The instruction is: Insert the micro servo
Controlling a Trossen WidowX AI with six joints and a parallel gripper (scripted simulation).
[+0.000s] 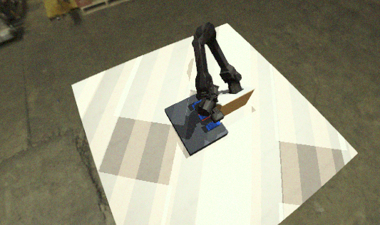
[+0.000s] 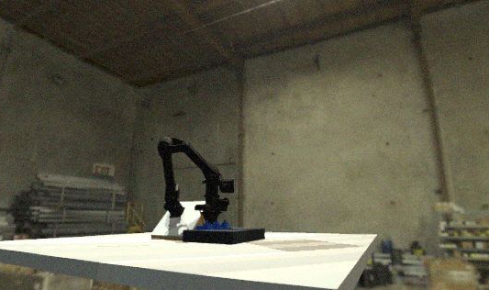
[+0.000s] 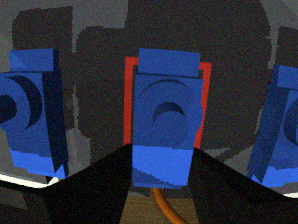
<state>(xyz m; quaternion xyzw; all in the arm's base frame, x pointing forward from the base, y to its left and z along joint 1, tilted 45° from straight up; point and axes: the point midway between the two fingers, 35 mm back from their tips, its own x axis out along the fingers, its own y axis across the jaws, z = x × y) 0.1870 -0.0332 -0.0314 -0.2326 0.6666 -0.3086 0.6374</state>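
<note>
Right now my gripper tip is 120 mm short of the dark deck, 10 mm to the left of it and 30 mm above it.
</note>
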